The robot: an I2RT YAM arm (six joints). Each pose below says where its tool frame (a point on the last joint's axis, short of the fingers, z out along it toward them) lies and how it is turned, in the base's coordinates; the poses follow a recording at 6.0 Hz.
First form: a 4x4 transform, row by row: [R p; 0 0 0 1], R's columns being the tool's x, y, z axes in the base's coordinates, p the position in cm. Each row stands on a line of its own.
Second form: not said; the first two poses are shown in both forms.
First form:
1:
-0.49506 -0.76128 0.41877 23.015
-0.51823 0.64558 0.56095 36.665
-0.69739 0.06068 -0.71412 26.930
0 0 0 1
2:
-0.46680 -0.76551 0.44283 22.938
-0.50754 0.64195 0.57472 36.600
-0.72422 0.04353 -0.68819 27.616
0 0 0 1
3:
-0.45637 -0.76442 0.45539 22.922
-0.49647 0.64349 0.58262 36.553
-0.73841 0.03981 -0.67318 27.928
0 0 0 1
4:
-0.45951 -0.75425 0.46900 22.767
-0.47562 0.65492 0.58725 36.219
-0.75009 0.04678 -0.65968 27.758
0 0 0 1
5:
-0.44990 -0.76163 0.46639 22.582
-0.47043 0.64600 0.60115 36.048
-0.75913 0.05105 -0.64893 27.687
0 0 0 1
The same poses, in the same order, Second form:
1:
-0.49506 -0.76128 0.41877 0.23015
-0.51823 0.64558 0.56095 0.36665
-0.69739 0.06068 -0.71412 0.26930
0 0 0 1

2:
-0.46680 -0.76551 0.44283 0.22938
-0.50754 0.64195 0.57472 0.36600
-0.72422 0.04353 -0.68819 0.27616
0 0 0 1

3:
-0.45637 -0.76442 0.45539 0.22922
-0.49647 0.64349 0.58262 0.36553
-0.73841 0.03981 -0.67318 0.27928
0 0 0 1

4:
-0.45951 -0.75425 0.46900 0.22767
-0.47562 0.65492 0.58725 0.36219
-0.75009 0.04678 -0.65968 0.27758
0 0 0 1

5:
-0.44990 -0.76163 0.46639 0.22582
-0.47043 0.64600 0.60115 0.36048
-0.75913 0.05105 -0.64893 0.27687
0 0 0 1

